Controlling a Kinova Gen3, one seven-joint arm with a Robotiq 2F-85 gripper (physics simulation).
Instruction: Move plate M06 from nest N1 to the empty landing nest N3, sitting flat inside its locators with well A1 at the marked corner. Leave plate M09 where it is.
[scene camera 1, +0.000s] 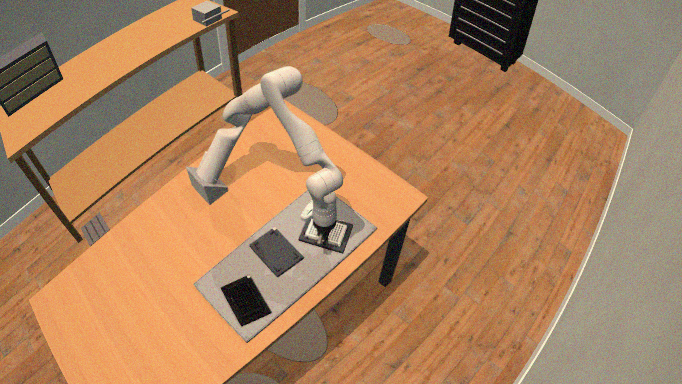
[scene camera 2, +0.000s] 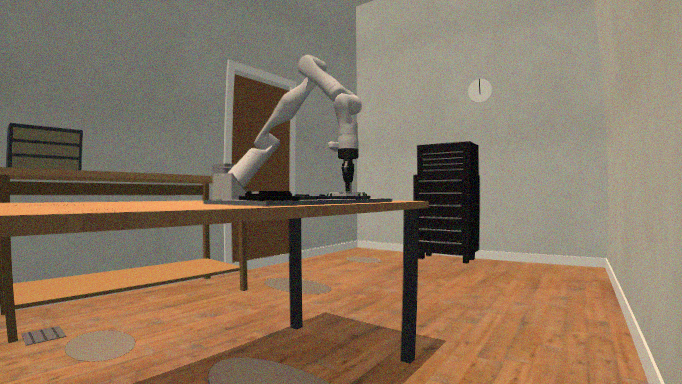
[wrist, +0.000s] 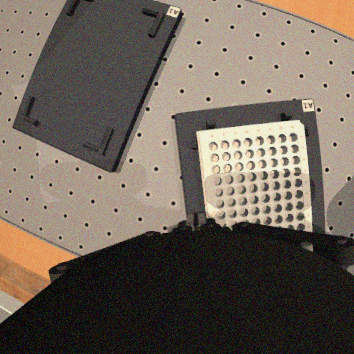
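Observation:
My gripper is shut with nothing between its fingers. It points down, its tips at the white well plate's front long edge in scene camera 1, the plate's left edge in the wrist view. The white plate lies in a dark nest; the arm hides part of it, and I cannot tell whether it sits fully flat. The empty landing nest N3 has corner locators and a pale A1 mark. A black plate lies farther left. Plate names cannot be read.
The nests stand on a grey perforated mat on the wooden table. The robot base stands behind the mat. A side bench is at the back left and a black drawer cabinet stands beyond the table.

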